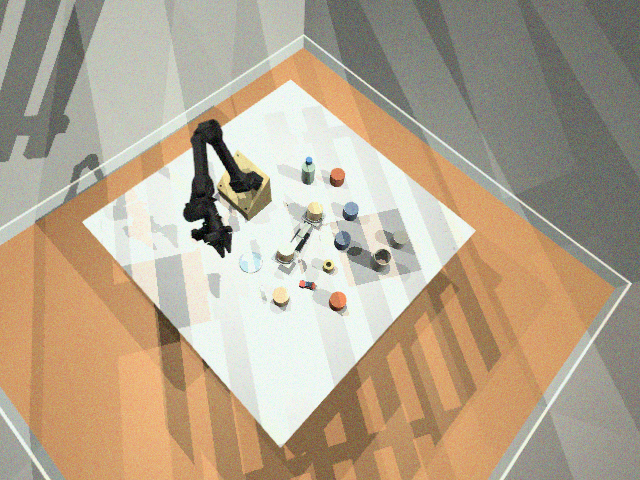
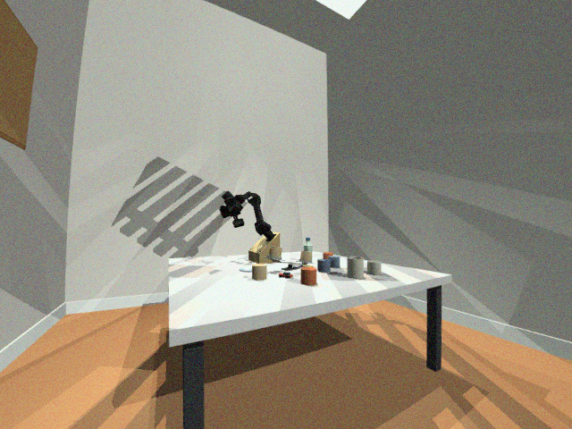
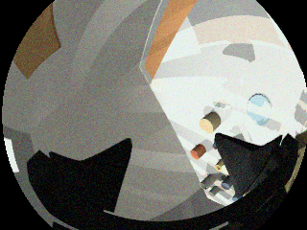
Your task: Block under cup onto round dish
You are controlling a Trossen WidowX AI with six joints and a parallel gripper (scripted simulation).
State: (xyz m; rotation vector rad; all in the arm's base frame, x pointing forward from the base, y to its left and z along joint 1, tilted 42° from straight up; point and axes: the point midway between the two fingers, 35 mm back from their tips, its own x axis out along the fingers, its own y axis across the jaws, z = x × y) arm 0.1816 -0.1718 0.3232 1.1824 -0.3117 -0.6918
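My gripper tip is now 70 mm short of the dark grey block, 460 mm to the right of it and 250 mm above it. Round my gripper tip: balance beam (90 mm ahead, 330 mm to the left, 250 mm below); then red toy car (260 mm ahead, 180 mm to the left, 280 mm below); then round pale blue dish (100 mm to the left, 290 mm below).
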